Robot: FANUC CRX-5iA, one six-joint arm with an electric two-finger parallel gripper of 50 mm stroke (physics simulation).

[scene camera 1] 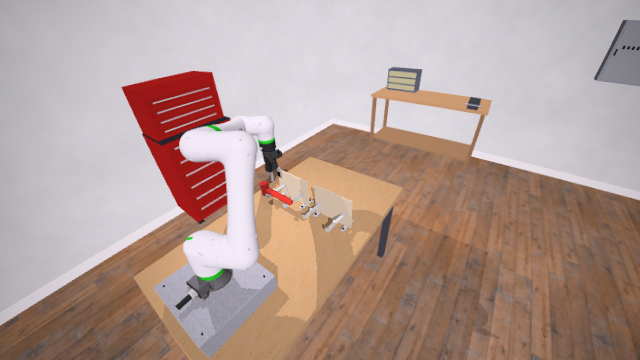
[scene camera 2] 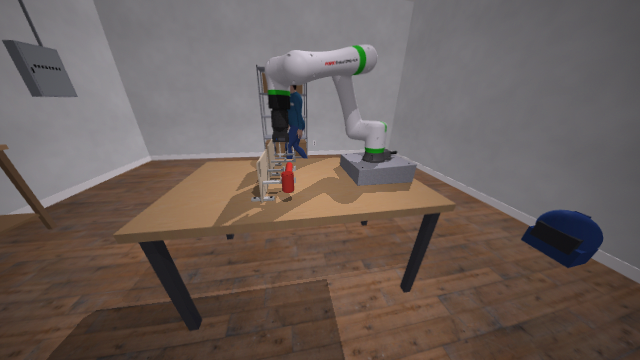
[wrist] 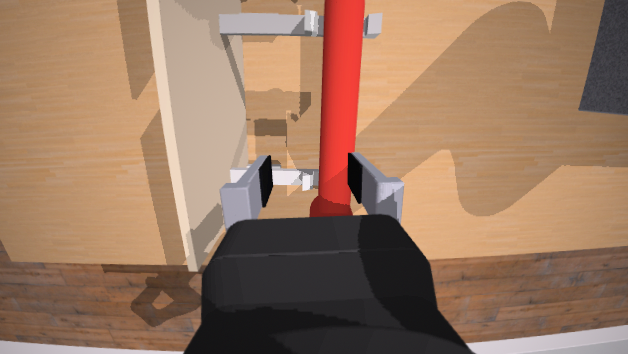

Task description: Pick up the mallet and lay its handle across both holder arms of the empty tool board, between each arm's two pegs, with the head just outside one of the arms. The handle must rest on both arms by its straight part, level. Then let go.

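Observation:
The red mallet [scene camera 1: 280, 195] [scene camera 2: 288, 181] [wrist: 341, 100] lies across the two arms of the left tool board [scene camera 1: 294, 186] [scene camera 2: 262, 172] [wrist: 200, 75] in scene camera 1. Its head is just outside one arm, and the wrist view shows its handle between the far arm's pegs. My gripper [scene camera 1: 276, 175] [wrist: 309, 169] is open and empty, fingers down, above the handle near the head. In the wrist view the handle passes nearer the right finger; the gripper body hides most of the head. The empty tool board [scene camera 1: 334, 205] stands beside the first, its two holder arms [scene camera 1: 311, 210] [scene camera 1: 334, 222] bare.
The boards stand upright on the wooden table [scene camera 1: 295, 260] [scene camera 2: 350, 200]. The robot's grey base block [scene camera 1: 245, 300] [scene camera 2: 385, 172] is on the same table. A red tool cabinet [scene camera 1: 175, 110] stands beyond the table's edge. A person [scene camera 2: 296, 115] is in the background by a shelf rack.

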